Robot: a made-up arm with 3 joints. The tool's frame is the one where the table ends. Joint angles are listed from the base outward.
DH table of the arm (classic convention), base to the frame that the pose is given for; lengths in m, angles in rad. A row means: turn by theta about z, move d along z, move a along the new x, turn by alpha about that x. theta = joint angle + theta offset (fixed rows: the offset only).
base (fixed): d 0.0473  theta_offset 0  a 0  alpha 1.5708
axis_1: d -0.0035  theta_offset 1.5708  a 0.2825  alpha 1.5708
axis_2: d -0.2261  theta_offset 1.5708  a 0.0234  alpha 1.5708
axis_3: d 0  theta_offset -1.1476  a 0.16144  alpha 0
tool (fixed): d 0.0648  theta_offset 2.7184  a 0  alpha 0
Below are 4 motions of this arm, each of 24 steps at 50 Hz.
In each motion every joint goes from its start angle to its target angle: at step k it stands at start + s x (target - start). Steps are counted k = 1, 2, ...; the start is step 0. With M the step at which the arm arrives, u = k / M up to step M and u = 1 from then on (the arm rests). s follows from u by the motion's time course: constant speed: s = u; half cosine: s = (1 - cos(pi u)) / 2; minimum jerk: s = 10 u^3 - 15 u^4 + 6 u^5.
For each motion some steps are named. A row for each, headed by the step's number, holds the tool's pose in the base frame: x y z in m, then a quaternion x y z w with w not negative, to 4 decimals.
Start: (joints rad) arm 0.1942 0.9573 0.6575
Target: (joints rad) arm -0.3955 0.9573 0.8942
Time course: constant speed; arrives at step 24
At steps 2, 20, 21, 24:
2: -0.3226 -0.1458 0.1851 0.4119 -0.2133 0.3256 0.8239
20: -0.2097 -0.1519 0.2938 0.4690 -0.0692 0.3018 0.8271
21: -0.2023 -0.1522 0.2981 0.4724 -0.0614 0.3001 0.8265
24: -0.1794 -0.1529 0.3095 0.4826 -0.0380 0.2947 0.8239

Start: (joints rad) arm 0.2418 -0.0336 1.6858
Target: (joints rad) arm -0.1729 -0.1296 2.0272
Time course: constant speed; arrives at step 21
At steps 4, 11, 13, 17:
4: -0.1903 -0.1493 0.3761 -0.0790 -0.0322 0.7637 0.6400
11: -0.1288 -0.1356 0.4035 -0.0348 0.0263 0.8019 0.5958
13: -0.1107 -0.1314 0.4092 -0.0210 0.0421 0.8119 0.5819
17: -0.0743 -0.1227 0.4177 0.0080 0.0722 0.8304 0.5525

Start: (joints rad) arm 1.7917 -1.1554 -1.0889
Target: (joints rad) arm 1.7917 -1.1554 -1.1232
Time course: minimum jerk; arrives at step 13
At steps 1, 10, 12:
1: -0.1557 0.0936 -0.3495 0.0469 -0.7362 -0.6359 0.2269
10: -0.1528 0.0952 -0.3456 0.0584 -0.7354 -0.6393 0.2169
12: -0.1526 0.0953 -0.3453 0.0594 -0.7353 -0.6396 0.2160

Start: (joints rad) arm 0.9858 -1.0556 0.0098
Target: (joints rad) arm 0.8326 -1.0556 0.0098
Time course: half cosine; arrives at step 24
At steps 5, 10, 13, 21, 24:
5: -0.5354 0.0150 -0.0375 -0.4475 -0.4006 -0.2310 0.7654
10: -0.5385 0.0150 -0.0155 -0.4522 -0.3848 -0.2218 0.7735
13: -0.5401 0.0150 0.0006 -0.4554 -0.3732 -0.2151 0.7791
21: -0.5419 0.0150 0.0335 -0.4617 -0.3494 -0.2011 0.7901
24: -0.5420 0.0150 0.0366 -0.4623 -0.3471 -0.1998 0.7911

